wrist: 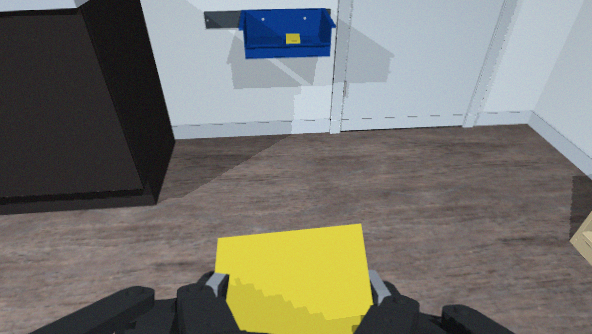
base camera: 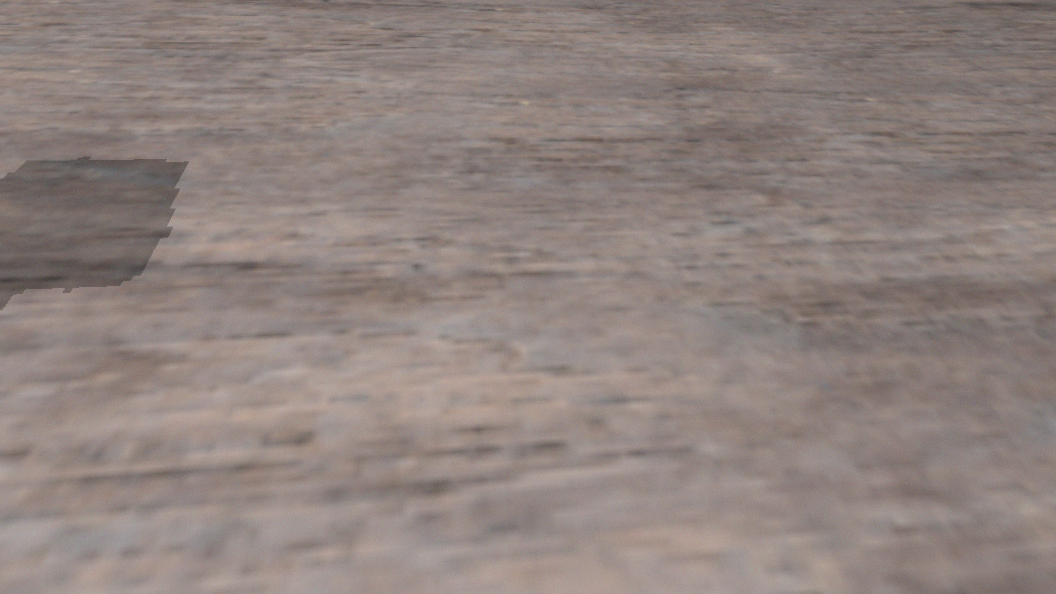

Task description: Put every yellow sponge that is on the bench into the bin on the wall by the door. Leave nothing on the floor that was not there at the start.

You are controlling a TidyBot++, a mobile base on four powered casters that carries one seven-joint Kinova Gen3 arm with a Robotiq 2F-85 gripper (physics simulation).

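Places are measured from the arm's base along level axes (x ahead, y left, z up), in metres.
Pixels of known places: gripper, fingertip midpoint: [wrist: 297, 286].
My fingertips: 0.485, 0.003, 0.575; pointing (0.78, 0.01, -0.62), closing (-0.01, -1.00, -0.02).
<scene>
Ahead of a thing's pixels: the offset from my fingertips to its middle, as dx, dy, dz. "pt": to the spot under its first point. Level surfaces: height alone.
In the wrist view a yellow sponge {pt -0.011, +0.001, +0.028} [wrist: 295, 270] is held between the two fingertips of my gripper [wrist: 297, 286], which is shut on it, above the floor. A blue bin {+1.495, +0.178, -0.339} [wrist: 287, 52] hangs on the wall at the top of the wrist view, just left of the door [wrist: 415, 65], well ahead of the gripper. A small yellow sponge {+1.484, +0.071, -0.375} [wrist: 293, 38] lies inside the bin. The bench does not show in either view. The gripper does not show in the base camera view.
A dark cabinet [wrist: 60, 105] with a light top stands at the left in the wrist view, left of the bin. The corner of a tan box [wrist: 583, 242] shows at the right edge. Wood floor {dz -0.972} [base camera: 528, 332] [wrist: 425, 200] shows in both views, with a dark shadow at the left in the base view.
</scene>
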